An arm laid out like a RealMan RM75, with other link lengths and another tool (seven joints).
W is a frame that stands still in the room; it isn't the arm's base.
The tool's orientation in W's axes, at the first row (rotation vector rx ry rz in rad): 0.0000 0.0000 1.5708
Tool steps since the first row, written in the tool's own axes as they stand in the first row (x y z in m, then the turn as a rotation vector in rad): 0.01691 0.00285 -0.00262 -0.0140 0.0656 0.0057; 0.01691 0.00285 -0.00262 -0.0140 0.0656 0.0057; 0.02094 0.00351 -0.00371 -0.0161 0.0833 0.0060; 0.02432 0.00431 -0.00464 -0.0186 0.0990 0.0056
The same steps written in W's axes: -0.00285 0.01691 -0.00262 -0.0656 -0.0140 0.0057; -0.00285 0.01691 -0.00262 -0.0656 -0.0140 0.0057; -0.00351 0.02094 -0.00371 -0.0833 -0.0161 0.0060; -0.00431 0.02432 -0.00464 -0.0990 -0.0186 0.0056
